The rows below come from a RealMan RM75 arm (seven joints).
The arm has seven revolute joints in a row. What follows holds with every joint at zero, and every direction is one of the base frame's.
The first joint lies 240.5 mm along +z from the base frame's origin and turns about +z.
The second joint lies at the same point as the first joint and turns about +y.
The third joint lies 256 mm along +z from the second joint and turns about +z.
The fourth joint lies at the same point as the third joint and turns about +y.
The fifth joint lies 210 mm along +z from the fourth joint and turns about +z.
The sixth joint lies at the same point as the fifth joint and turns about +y.
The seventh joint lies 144 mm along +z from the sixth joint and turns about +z.
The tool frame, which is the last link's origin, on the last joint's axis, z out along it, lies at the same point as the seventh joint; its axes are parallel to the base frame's.
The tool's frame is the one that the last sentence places.
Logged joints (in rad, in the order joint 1, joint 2, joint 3, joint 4, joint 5, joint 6, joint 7), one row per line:
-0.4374, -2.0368, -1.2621, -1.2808, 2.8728, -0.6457, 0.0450
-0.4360, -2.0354, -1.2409, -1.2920, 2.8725, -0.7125, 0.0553
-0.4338, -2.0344, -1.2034, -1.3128, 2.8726, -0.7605, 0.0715
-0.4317, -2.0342, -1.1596, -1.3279, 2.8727, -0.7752, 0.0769
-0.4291, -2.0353, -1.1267, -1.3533, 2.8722, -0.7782, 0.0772
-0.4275, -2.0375, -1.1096, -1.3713, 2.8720, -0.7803, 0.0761
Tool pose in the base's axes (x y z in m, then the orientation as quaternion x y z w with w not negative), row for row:
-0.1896, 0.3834, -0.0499, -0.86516, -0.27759, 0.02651, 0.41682
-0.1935, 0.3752, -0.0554, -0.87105, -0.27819, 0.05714, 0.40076
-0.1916, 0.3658, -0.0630, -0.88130, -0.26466, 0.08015, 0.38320
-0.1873, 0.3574, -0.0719, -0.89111, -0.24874, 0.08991, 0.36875
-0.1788, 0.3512, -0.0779, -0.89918, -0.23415, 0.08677, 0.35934
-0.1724, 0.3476, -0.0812, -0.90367, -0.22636, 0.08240, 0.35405
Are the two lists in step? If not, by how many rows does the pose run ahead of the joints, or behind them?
They are in step.
